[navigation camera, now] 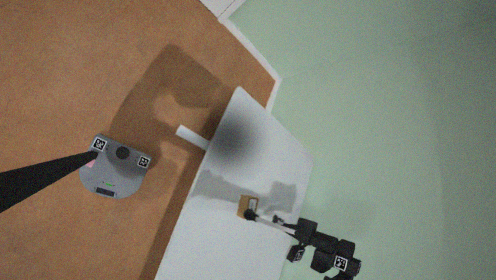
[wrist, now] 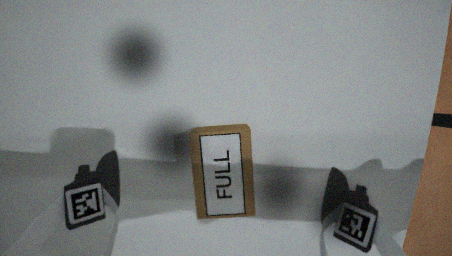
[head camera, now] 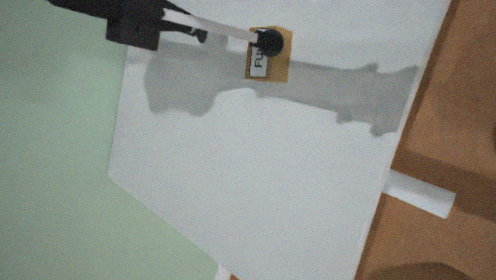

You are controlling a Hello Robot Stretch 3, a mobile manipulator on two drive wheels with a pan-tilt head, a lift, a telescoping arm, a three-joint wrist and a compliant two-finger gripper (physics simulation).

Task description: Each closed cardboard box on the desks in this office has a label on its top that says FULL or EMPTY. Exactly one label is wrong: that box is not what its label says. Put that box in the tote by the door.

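Pixels of known places: gripper, between the fingertips: (navigation camera: 259, 215) (head camera: 242, 39); robot's base, origin of its link: (navigation camera: 122, 152).
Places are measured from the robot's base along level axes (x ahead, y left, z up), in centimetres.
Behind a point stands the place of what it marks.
A small brown cardboard box (head camera: 278, 69) @(x 1.4, y -45.4, z 75.0 cm) (navigation camera: 244, 205) @(x -0.3, y -45.7, z 75.6 cm) (wrist: 223, 175) stands on the white desk (head camera: 225, 175) @(x 25.0, y -55.6, z 72.0 cm) (navigation camera: 195, 245) @(x -19.6, y -32.1, z 72.0 cm) (wrist: 300, 50). The label on its top reads FULL, clearly in the wrist view and partly covered by a fingertip in the head view. My gripper (head camera: 235, 38) @(x -2.2, y -48.7, z 82.1 cm) (navigation camera: 264, 217) @(x -2.2, y -48.7, z 82.1 cm) (wrist: 222, 179) @(x -2.2, y -48.7, z 82.1 cm) is open over the desk. In the wrist view the box lies between the two spread fingers, with a gap on either side. How high the fingertips are over the desk is hard to tell. The tote does not show in these views.
My round grey base (navigation camera: 112, 177) @(x -14.6, y -0.4, z 16.0 cm) stands on the brown floor (head camera: 450, 90) @(x -2.6, y -37.9, z 0.1 cm) (navigation camera: 50, 90) @(x 15.8, y 51.9, z 0.0 cm), off the desk's long edge. A white bar (head camera: 420, 193) @(x 30.0, y -36.5, z 2.5 cm) (navigation camera: 190, 136) @(x 30.0, y -39.0, z 2.6 cm) sticks out from under that edge. A green wall (head camera: 50, 175) @(x 40.7, y -104.2, z 86.1 cm) (navigation camera: 375, 125) @(x 66.7, y -105.4, z 110.7 cm) runs behind the desk. My gripper's shadow crosses the desk.
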